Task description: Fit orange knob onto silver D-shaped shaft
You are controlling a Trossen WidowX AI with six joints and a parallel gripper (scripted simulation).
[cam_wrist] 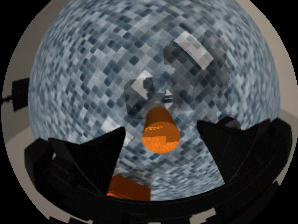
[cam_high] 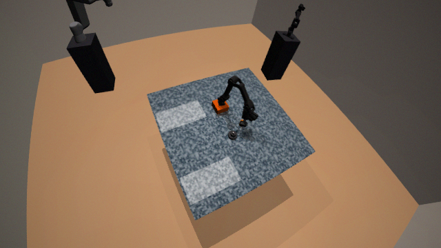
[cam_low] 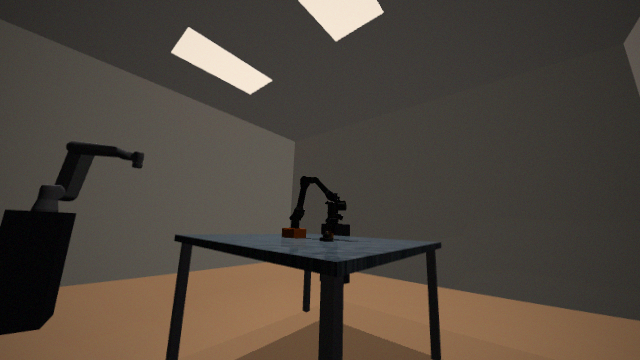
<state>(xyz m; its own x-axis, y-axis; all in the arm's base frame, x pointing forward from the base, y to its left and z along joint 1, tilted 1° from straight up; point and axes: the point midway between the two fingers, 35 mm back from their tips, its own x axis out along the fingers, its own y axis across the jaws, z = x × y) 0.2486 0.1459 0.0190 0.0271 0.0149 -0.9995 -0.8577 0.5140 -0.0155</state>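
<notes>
The orange knob is right at my gripper tip. From my gripper tip the other things lie so: round pedestal (9 cm ahead, 13 cm to the right, 1 cm below).
</notes>
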